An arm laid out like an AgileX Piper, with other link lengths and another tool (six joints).
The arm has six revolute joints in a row. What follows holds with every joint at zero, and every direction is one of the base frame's. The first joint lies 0.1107 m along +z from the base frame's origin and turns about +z. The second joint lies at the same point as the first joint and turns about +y. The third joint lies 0.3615 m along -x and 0.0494 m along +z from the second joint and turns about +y. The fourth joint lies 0.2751 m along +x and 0.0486 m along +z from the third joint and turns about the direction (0.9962, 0, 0.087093). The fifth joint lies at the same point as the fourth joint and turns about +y. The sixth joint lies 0.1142 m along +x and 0.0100 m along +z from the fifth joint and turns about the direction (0.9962, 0, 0.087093). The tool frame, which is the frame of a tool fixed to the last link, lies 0.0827 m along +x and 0.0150 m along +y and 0.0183 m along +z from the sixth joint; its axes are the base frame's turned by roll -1.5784, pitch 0.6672 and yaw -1.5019 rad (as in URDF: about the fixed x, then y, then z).
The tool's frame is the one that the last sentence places.
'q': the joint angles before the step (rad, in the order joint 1, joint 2, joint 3, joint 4, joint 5, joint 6). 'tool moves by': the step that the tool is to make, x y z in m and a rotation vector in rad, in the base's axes. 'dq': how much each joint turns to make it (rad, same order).
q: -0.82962 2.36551 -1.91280 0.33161 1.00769 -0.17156
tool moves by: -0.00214 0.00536 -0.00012 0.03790 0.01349 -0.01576
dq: 0.00001 -0.00001 -0.00229 0.00711 0.03416 0.02527
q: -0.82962 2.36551 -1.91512 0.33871 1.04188 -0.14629
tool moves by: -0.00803 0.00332 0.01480 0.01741 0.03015 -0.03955
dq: 0.00001 -0.03043 -0.00002 -0.02897 0.04736 0.06733
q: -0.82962 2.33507 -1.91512 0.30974 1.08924 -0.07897
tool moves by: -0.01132 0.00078 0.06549 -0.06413 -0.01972 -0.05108
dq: -0.00001 -0.11762 -0.00001 -0.04910 0.03868 0.07896
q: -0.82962 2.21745 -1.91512 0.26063 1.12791 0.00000
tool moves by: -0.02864 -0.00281 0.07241 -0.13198 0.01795 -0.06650
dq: 0.00001 -0.13846 0.00000 -0.13209 0.03646 0.09808
